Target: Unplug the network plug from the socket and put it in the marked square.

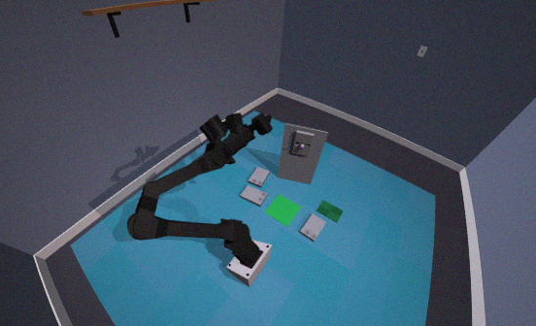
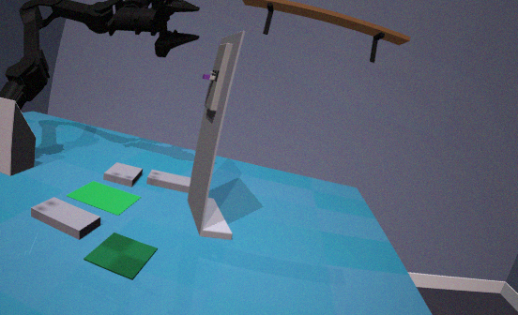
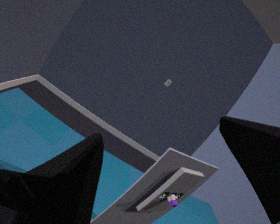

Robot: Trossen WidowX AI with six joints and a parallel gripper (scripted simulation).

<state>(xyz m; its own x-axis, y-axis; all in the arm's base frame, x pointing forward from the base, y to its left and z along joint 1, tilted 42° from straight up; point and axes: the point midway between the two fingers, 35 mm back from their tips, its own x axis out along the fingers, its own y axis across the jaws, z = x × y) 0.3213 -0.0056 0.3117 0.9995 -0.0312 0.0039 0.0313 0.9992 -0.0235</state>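
Now: gripper tip 14 cm to the left of the network plug, 11 cm above it and 8 cm short of it. From my gripper tip the other things lie so: grey panel (21 cm below, 13 cm to the right, 10 cm ahead); bright green marked square (36 cm below, 17 cm to the right, 8 cm behind).
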